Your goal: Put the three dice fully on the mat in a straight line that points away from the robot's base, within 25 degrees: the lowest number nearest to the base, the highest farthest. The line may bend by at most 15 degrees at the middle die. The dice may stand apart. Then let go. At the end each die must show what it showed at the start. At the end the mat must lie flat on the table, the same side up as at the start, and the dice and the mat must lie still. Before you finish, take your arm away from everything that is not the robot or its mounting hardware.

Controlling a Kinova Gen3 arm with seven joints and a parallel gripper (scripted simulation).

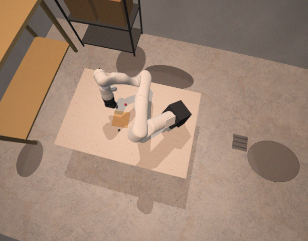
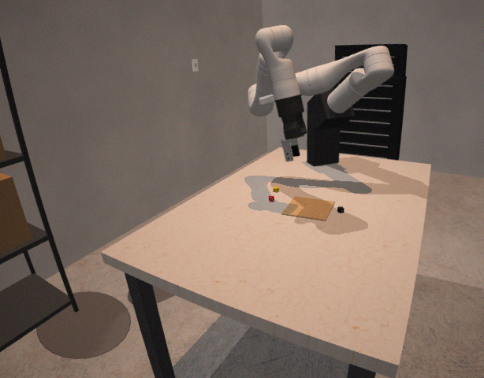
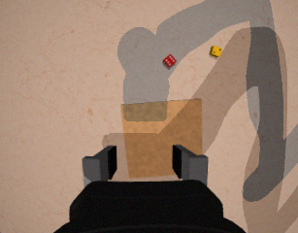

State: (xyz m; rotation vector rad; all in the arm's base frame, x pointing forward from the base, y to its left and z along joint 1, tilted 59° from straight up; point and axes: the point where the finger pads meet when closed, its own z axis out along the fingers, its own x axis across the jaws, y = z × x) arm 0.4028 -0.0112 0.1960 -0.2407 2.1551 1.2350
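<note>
Right now my hand is 7 cm past the yellow die, 15 cm to the left of it and 18 cm above it. Also, from my hand: tan mat: 5 cm behind, 3 cm to the left, 19 cm below; then black die: 10 cm behind, 12 cm to the left, 18 cm below; then red die: 10 cm to the right, 18 cm below.
</note>
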